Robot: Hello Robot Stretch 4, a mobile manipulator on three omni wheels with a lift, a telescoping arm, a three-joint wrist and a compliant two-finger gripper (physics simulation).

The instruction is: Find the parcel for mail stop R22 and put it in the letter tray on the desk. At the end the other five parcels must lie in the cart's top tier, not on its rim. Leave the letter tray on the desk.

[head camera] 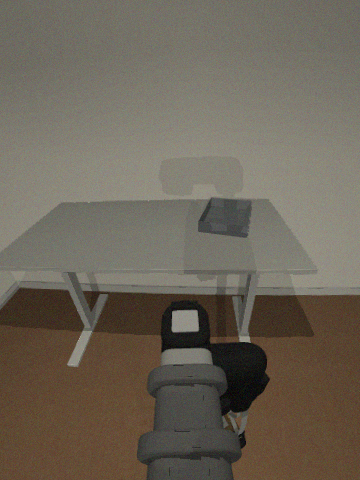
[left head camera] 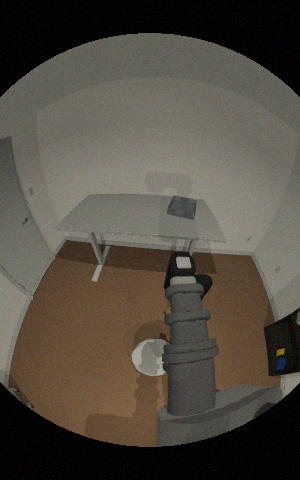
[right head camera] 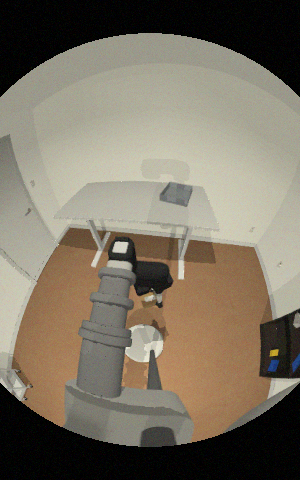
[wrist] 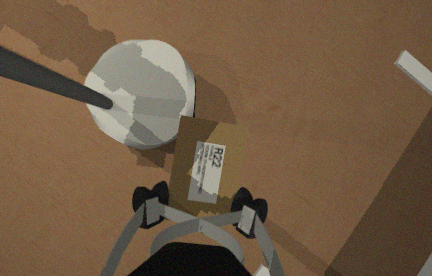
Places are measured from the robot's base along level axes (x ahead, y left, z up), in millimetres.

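Pixels of known places: gripper, between the fingertips: [head camera: 226, 421] [right head camera: 155, 297] [wrist: 202, 200]; robot's base, origin of its link: [left head camera: 152, 355] [right head camera: 142, 341] [wrist: 149, 99].
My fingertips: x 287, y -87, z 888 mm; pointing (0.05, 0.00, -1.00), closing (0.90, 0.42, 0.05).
Note:
For each thing: its top centre in the pictures, then the offset to it from my fingertips. "spot": a spot on its surface instead. Level surfaces: height alone.
- brown parcel, centre of its top: [wrist: 205, 173] [head camera: 216, 425] [right head camera: 149, 297] dx -14, dy +27, dz +27 mm
- grey letter tray, centre of its top: [head camera: 227, 210] [right head camera: 177, 189] [left head camera: 183, 202] dx +957, dy -166, dz +97 mm
- desk, height of its surface: dz +34 mm
- dark shelf unit, a spot on its surface: [right head camera: 266, 332] [left head camera: 270, 333] spot: dx -398, dy -1514, dz -816 mm
The brown parcel [wrist: 206, 170] [right head camera: 149, 300] has a white label reading R22 in the wrist view. My gripper [wrist: 202, 200] [right head camera: 154, 298] [head camera: 236, 424] is shut on it, one finger at each side, and holds it above the floor, on the near side of the desk. The grey letter tray [head camera: 222, 229] [left head camera: 180, 215] [right head camera: 173, 201] stands on the right part of the desk [head camera: 120, 235] [left head camera: 120, 215] [right head camera: 110, 200], beyond the gripper. A small part of the white cart [right head camera: 14, 384] shows at the lower left of the right head view. The other five parcels do not show.
A white round base [wrist: 140, 95] [left head camera: 149, 357] [right head camera: 144, 343] is on the floor near the parcel in the wrist view. A dark shelf unit [left head camera: 270, 335] [right head camera: 266, 332] with yellow and blue items stands at the right. A grey door [left head camera: 15, 215] is at the left. A wall is behind the desk.

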